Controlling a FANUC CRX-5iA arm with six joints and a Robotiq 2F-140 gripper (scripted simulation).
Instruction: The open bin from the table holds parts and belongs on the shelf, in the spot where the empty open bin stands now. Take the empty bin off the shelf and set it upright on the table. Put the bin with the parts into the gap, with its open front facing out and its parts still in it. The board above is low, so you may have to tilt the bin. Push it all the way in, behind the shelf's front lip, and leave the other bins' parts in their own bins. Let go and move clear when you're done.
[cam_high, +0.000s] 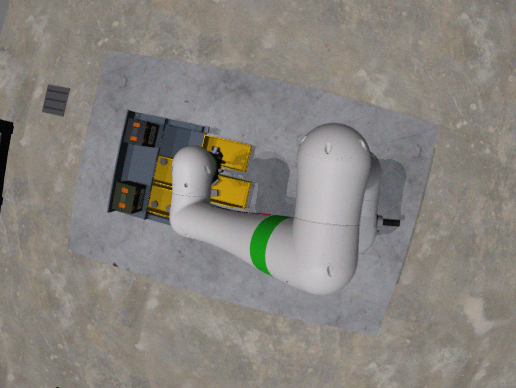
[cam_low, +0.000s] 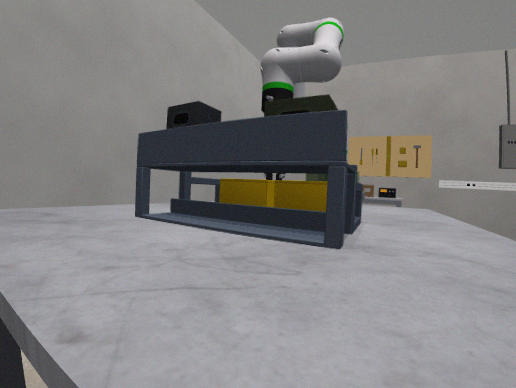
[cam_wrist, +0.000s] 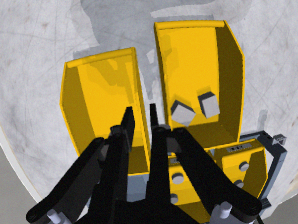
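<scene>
Now: the grey part 6 cm to the left of my hand, 6 cm below it and 3 cm ahead of it. From my hand the other things lie so: dark shelf: 22 cm ahead, 3 cm to the left, 1 cm below; black box: 27 cm ahead, 10 cm to the right, 9 cm above.
</scene>
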